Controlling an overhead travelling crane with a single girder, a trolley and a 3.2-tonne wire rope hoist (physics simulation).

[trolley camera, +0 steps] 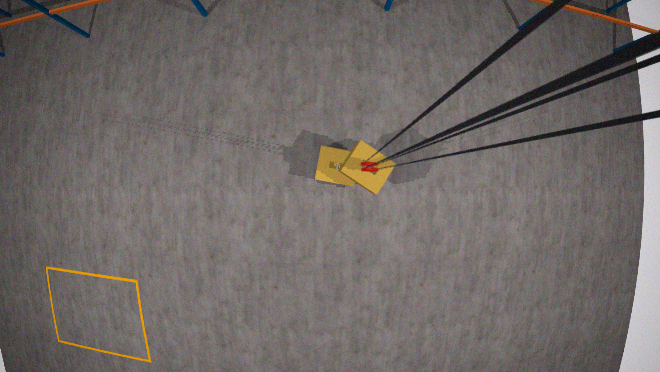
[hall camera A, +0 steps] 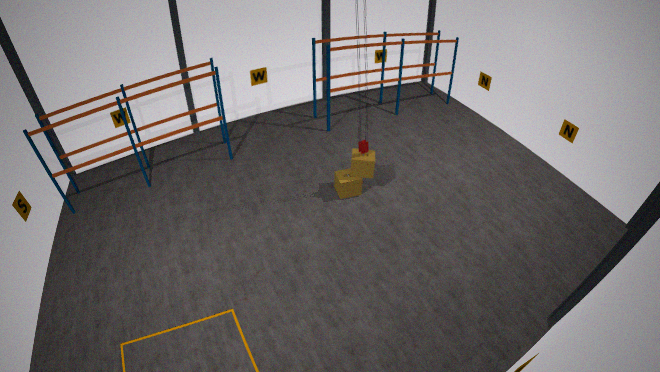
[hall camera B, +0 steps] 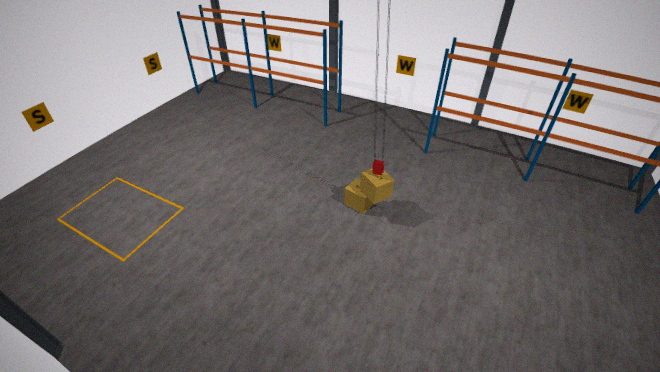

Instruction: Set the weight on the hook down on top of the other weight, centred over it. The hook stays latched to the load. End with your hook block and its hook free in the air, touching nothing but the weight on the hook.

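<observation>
My red hook block [hall camera A: 363,146] [hall camera B: 378,167] [trolley camera: 369,166] hangs on its ropes, with the hook shut on the yellow weight below it. This hooked weight [hall camera A: 363,165] [hall camera B: 378,187] [trolley camera: 359,152] hangs above the floor, its shadow apart from it in the hall camera B view. The other yellow weight [hall camera A: 348,186] [hall camera B: 356,198] [trolley camera: 326,172] stands on the floor. In the trolley view the hooked weight lies to its right, off centre, turned relative to it and covering its right part. A gap or contact between the two weights cannot be told.
Two blue and orange racks stand along the W wall, one at the left [hall camera A: 228,137] [hall camera B: 325,100] and one at the right [hall camera A: 328,110] [hall camera B: 431,125]. An orange marked square [hall camera A: 177,327] [hall camera B: 150,193] [trolley camera: 91,274] lies on the floor, well away from the weights.
</observation>
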